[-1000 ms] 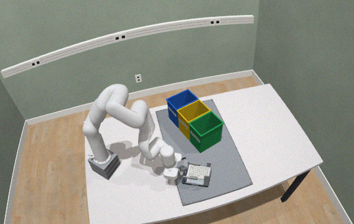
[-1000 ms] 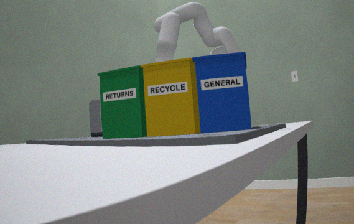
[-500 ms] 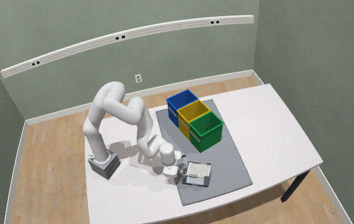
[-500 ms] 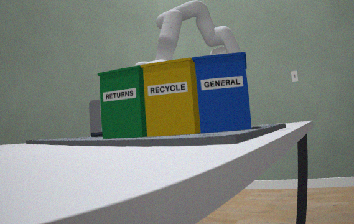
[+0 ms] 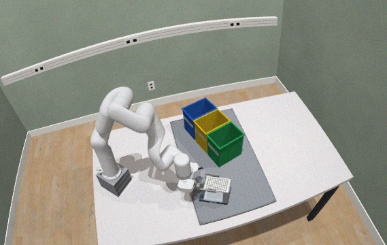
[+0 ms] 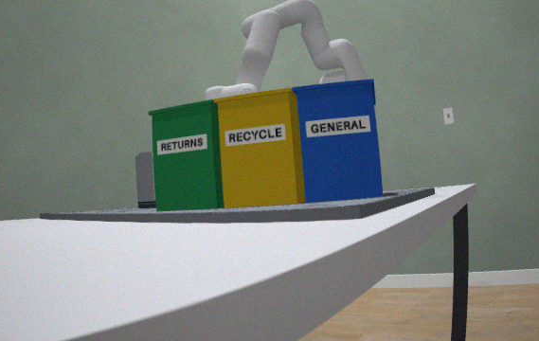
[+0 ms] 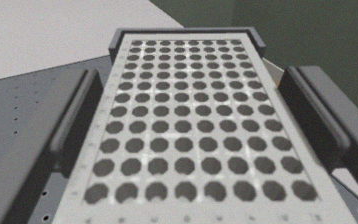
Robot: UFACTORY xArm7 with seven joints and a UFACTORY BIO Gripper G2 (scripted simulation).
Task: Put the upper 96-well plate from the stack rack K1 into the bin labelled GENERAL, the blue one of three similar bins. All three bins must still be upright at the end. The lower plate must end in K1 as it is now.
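The blue general bin is 520 mm to the left of my hand, 60 mm ahead of it and 50 mm below it. The rest, counted from my hand: green returns bin 260 mm to the left, 150 mm ahead, 50 mm below; then grey mat 240 mm to the left, 150 mm below, 110 mm ahead; then yellow recycle bin 390 mm to the left, 100 mm ahead, 50 mm below.
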